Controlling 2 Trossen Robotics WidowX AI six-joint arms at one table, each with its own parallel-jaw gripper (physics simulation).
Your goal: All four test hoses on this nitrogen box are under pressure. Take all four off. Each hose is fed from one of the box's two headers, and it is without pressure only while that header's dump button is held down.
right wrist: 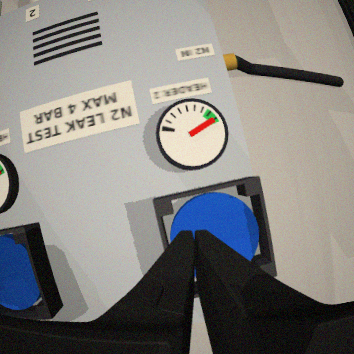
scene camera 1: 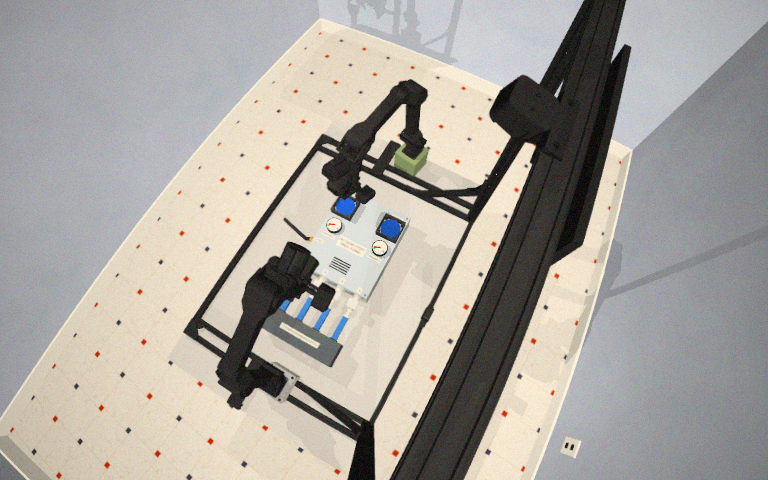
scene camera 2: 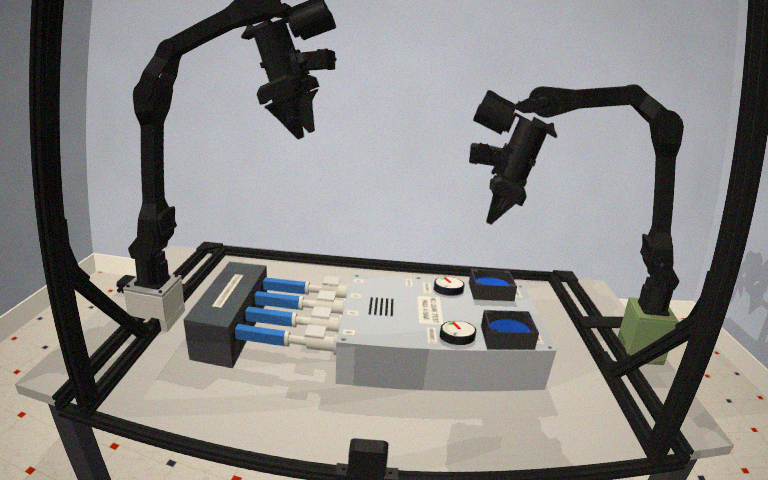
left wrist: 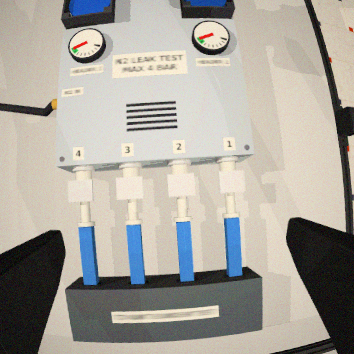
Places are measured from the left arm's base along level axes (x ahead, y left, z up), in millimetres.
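Pixels of known places: left gripper, fingertip midpoint: (scene camera 1: 310, 280) (scene camera 2: 306, 135) (left wrist: 176, 238); right gripper, fingertip midpoint: (right wrist: 192, 241) (scene camera 1: 344, 199) (scene camera 2: 488, 223); left arm's base, origin of the base link: (scene camera 1: 275, 382) (scene camera 2: 152, 281); right arm's base, origin of the base link: (scene camera 1: 412, 150) (scene camera 2: 653, 308).
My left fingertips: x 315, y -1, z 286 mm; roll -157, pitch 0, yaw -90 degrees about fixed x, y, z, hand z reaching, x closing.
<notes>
Ahead of a thing's pixels: the offset from my left fingertips to its middle. "spot": to the spot under its first point.
The pale grey nitrogen box (scene camera 1: 368, 217) (scene camera 2: 390, 365) (left wrist: 95, 125) has four blue hoses on white couplings at its ports: hose 1 {spot: dx -50, dy -100, dz -305 mm} (scene camera 2: 260, 335) (left wrist: 233, 246), hose 2 {spot: dx -53, dy -22, dz -301 mm} (left wrist: 185, 250), hose 3 {spot: dx -52, dy +48, dz -301 mm} (left wrist: 135, 252) and hose 4 {spot: dx -54, dy +110, dz -305 mm} (scene camera 2: 284, 285) (left wrist: 88, 255). The header 2 gauge {spot: dx +250, dy +110, dz -271 mm} (left wrist: 87, 46) (right wrist: 180, 145) and header 1 gauge {spot: dx +255, dy -76, dz -270 mm} (left wrist: 211, 37) have their red needles at the green marks. My right gripper (scene camera 2: 489, 220) (right wrist: 192, 241) is shut and empty, above the blue dump 2 button {dx +343, dy +115, dz -280 mm} (scene camera 1: 345, 206) (right wrist: 215, 212). The dump 1 button {dx +346, dy -75, dz -280 mm} (scene camera 1: 390, 228) (right wrist: 17, 272) is beside it. My left gripper (scene camera 2: 306, 133) (left wrist: 176, 238) is open, high above the hoses.
A dark block (scene camera 1: 331, 357) (scene camera 2: 209, 339) (left wrist: 165, 332) holds the hoses' far ends. A black inlet hose {spot: dx +191, dy +253, dz -351 mm} (left wrist: 22, 108) (right wrist: 295, 73) leaves the box's side. A black frame {spot: dx +94, dy +394, dz -346 mm} (scene camera 1: 254, 234) (scene camera 2: 351, 260) surrounds the work area, and a tall black beam (scene camera 1: 509, 283) crosses the scene camera 1 view.
</notes>
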